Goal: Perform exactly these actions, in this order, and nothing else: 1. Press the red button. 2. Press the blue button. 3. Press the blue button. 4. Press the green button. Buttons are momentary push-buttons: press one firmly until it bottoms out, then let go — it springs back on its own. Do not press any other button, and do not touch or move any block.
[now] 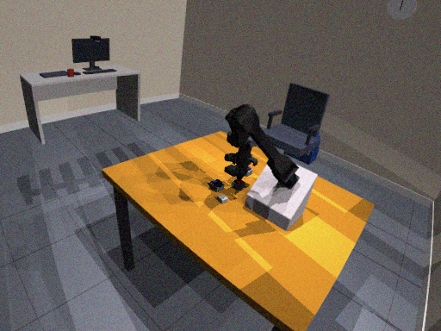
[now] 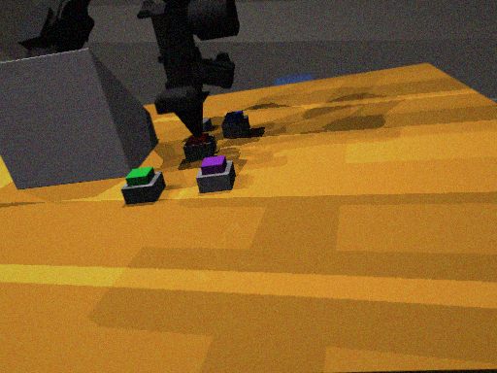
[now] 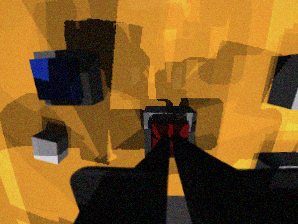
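Right now the red button is 10 mm below my gripper tip. Round my gripper tip: small grey block 140 mm to the left, 40 mm behind, 20 mm below; then blue button 100 mm to the left, 50 mm ahead; then purple button 130 mm to the right, 60 mm ahead.
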